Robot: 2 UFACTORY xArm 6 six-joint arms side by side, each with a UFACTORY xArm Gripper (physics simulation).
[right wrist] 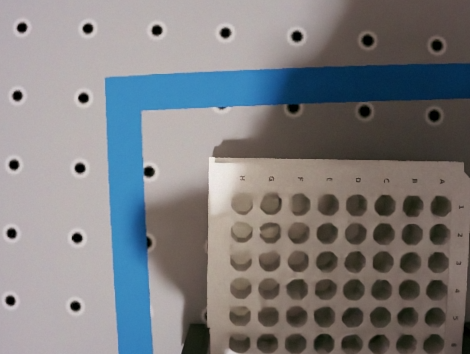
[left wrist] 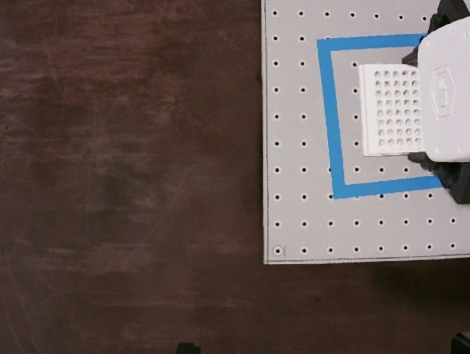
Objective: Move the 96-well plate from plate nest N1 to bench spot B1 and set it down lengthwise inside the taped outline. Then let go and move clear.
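Places are measured from the left arm's base along level axes (x left, y back, z up), in centimetres.
Where they show: right gripper, fingertip midpoint: point(left wrist: 419, 108).
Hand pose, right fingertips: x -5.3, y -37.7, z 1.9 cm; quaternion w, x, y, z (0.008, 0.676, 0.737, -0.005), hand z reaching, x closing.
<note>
After its pixels a point has its place.
The white 96-well plate point(left wrist: 395, 110) {x -2.5, y -37.3, z 2.8 cm} point(right wrist: 335, 260) {x -9.1, y -38.1, z 2.5 cm} is over the area inside the blue taped outline point(left wrist: 336, 120) {x 2.7, y -36.2, z 1.3 cm} point(right wrist: 125, 200) {x -10.2, y -45.4, z 1.3 cm}, its near-left end inside the tape. Its edges are turned a few degrees from the tape. It casts a shadow on the board; whether it touches the board is hard to tell. My right gripper point(left wrist: 419, 108) {x -5.3, y -37.7, z 1.9 cm} point(right wrist: 335, 345) {x -5.3, y -37.7, z 1.9 cm} is shut on the plate, with dark fingers against its two long sides. The far end of the plate is hidden under the gripper body. My left gripper point(left wrist: 324, 349) {x 9.0, y -24.1, z 28.7 cm} is open and empty, away from the plate. Nest N1 does not show.
The grey perforated board point(left wrist: 290, 210) {x 6.8, y -27.7, z 1.3 cm} point(right wrist: 45, 130) {x -12.4, y -48.6, z 1.3 cm} carries the outline; its left and front edges show in the left wrist view. A dark brown table top point(left wrist: 125, 175) {x 22.6, y -30.3, z 0.0 cm} lies around it. The right gripper's white body point(left wrist: 445, 90) {x -2.6, y -37.4, z 12.7 cm} covers the outline's right part there.
</note>
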